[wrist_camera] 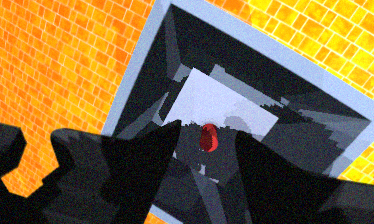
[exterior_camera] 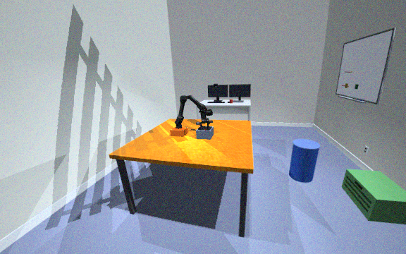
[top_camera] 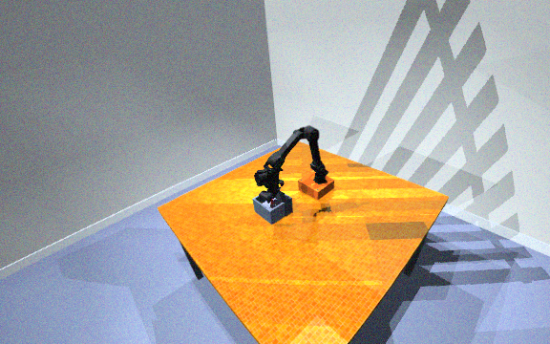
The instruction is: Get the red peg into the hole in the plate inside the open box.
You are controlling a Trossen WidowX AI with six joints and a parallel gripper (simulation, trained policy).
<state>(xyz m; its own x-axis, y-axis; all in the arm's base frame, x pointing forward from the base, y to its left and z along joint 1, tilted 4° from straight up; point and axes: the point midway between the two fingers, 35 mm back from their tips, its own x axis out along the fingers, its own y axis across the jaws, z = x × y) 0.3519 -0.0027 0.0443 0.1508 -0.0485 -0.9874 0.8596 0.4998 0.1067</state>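
The red peg is 30 mm below my gripper tip, 10 mm to the left of it and 10 mm behind it. From my gripper tip the other things lie so: grey box 50 mm below, 10 mm to the left, 10 mm behind; then plate 30 mm below, 10 mm to the left, 10 mm behind.
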